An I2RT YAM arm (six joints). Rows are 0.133 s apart.
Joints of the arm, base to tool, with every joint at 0 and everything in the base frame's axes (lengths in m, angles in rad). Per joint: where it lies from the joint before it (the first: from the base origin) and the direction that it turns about. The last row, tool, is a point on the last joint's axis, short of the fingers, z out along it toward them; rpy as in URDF.
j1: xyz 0 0 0.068 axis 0 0 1
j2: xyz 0.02 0.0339 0.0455 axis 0 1 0
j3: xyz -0.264 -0.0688 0 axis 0 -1 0
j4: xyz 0.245 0.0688 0.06 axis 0 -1 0
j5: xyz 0.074 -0.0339 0.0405 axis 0 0 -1
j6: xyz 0.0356 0 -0.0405 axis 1 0 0
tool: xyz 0 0 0 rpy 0 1.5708 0
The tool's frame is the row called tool.
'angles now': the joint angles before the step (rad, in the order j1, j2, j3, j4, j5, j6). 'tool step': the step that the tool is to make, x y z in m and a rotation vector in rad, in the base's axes. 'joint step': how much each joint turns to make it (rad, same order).
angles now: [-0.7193 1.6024 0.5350 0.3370 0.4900 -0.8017]
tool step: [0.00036 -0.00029 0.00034 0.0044 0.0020 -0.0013]
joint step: [0.0000 0.0000 0.0046 -0.0103 -0.0003 0.0027]
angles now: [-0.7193 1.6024 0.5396 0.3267 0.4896 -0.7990]
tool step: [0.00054 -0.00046 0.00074 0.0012 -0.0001 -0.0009]
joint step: [0.0000 -0.0004 0.0046 -0.0064 0.0000 0.0015]
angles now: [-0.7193 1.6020 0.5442 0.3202 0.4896 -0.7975]
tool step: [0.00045 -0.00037 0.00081 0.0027 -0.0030 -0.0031]
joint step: [0.0000 -0.0011 0.0045 -0.0079 -0.0004 0.0057]
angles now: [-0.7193 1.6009 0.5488 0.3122 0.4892 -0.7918]
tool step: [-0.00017 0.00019 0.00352 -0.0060 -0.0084 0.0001]
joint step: [0.0000 -0.0141 0.0011 -0.0054 -0.0007 0.0008]
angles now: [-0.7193 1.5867 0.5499 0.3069 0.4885 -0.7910]
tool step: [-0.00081 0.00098 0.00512 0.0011 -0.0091 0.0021]
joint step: [0.0000 -0.0244 0.0027 -0.0229 -0.0061 0.0042]
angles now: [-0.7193 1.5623 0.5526 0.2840 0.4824 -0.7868]
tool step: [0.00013 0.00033 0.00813 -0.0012 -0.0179 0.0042]
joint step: [0.0000 -0.0305 0.0103 -0.0293 -0.0103 0.0061]
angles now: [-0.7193 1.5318 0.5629 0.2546 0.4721 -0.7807]
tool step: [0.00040 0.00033 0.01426 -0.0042 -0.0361 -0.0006]
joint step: [0.0004 -0.0484 0.0210 -0.0477 -0.0126 0.0183]
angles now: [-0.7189 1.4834 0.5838 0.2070 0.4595 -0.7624]
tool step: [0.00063 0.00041 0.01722 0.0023 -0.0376 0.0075]
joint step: [0.0000 -0.0523 0.0324 -0.0656 -0.0225 0.0175]
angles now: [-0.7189 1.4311 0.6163 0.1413 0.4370 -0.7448]
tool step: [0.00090 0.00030 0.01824 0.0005 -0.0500 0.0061]
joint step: [0.0000 -0.0473 0.0366 -0.0568 -0.0252 0.0248]
